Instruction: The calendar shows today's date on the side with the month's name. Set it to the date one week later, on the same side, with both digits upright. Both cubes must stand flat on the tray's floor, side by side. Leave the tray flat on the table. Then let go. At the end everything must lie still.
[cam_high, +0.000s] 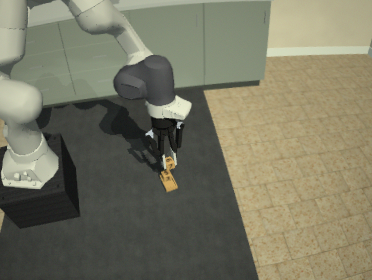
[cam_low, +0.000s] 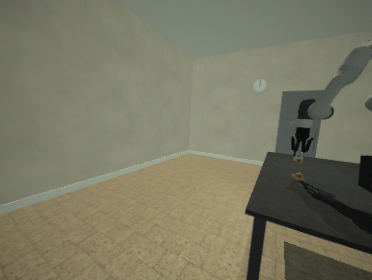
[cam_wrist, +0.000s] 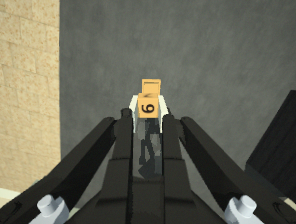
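Now: the orange calendar tray 10 mm behind my hand, 20 mm to the left of it and 140 mm below it. Round my hand: orange calendar cube: 30 mm below.
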